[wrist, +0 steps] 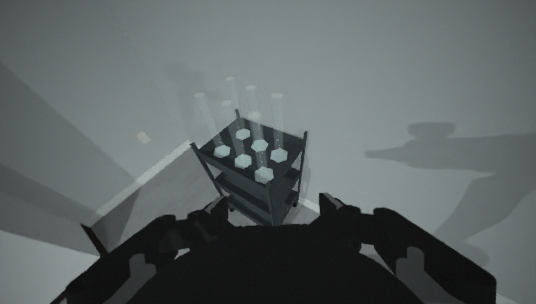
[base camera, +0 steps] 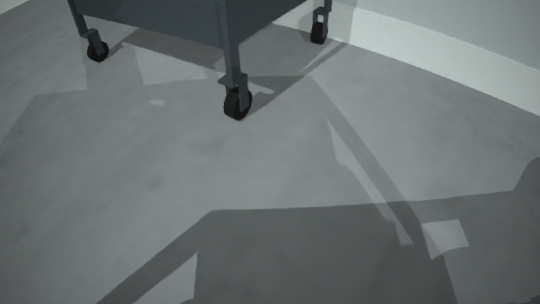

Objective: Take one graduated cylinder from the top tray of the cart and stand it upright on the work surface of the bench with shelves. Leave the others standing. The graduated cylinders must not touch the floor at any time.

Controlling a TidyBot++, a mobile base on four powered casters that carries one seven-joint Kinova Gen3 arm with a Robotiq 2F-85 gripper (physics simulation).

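Frame: origin at the arm's base, x left, y back, z up, level; millimetres.
Seen in the pictures: gripper, fingertip midpoint: (wrist: 273, 204).
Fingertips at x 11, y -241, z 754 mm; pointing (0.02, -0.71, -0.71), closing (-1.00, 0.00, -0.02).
A point is followed by its place in that frame.
The dark three-tier cart (base camera: 231, 55) @[x 41, y -490, z -268 mm] (wrist: 270, 202) @[x 42, y -492, z 242 mm] stands ahead, seen from above in the wrist view. Several clear graduated cylinders stand upright on its top tray (wrist: 290, 136) @[x -76, y -814, z 324 mm]. The nearest cylinder (wrist: 264, 174) @[x 62, y -597, z 302 mm] is at the front corner; another cylinder (wrist: 278, 155) @[x -6, y -715, z 291 mm] is at the right, and another cylinder (wrist: 222, 151) @[x 290, y -772, z 287 mm] at the left. My gripper (wrist: 273, 204) @[x 11, y -241, z 754 mm] is open and empty, its fingertips apart below the cart's tray in the wrist view and short of the cylinders. The bench with shelves does not show in either view.
The cart's black caster (base camera: 238, 104) @[x 39, y -501, z -362 mm] rests on the grey floor (base camera: 165, 150) @[x 152, y -442, z -396 mm] in the base view. A wall with a pale baseboard (base camera: 430, 67) @[x -360, y -658, z -387 mm] runs behind and to the right of the cart. Shadows of the robot fall on floor and wall. A small outlet (wrist: 143, 137) @[x 1196, y -1286, z 6 mm] is on the wall.
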